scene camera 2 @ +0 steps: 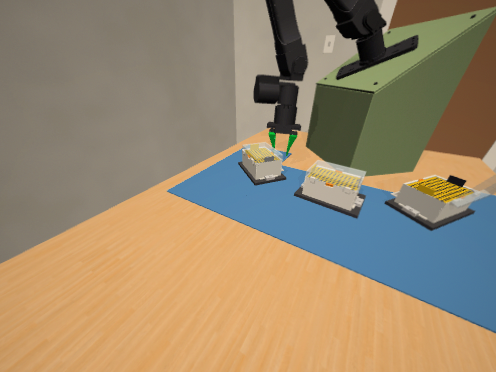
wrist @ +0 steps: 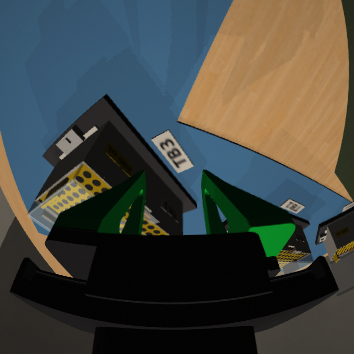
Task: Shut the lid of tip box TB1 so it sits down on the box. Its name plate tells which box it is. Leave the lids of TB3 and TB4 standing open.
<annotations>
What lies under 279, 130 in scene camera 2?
My gripper.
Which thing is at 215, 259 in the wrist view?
My gripper.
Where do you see a name plate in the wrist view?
At 166, 143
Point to a clear lid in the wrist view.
At 81, 182
</annotations>
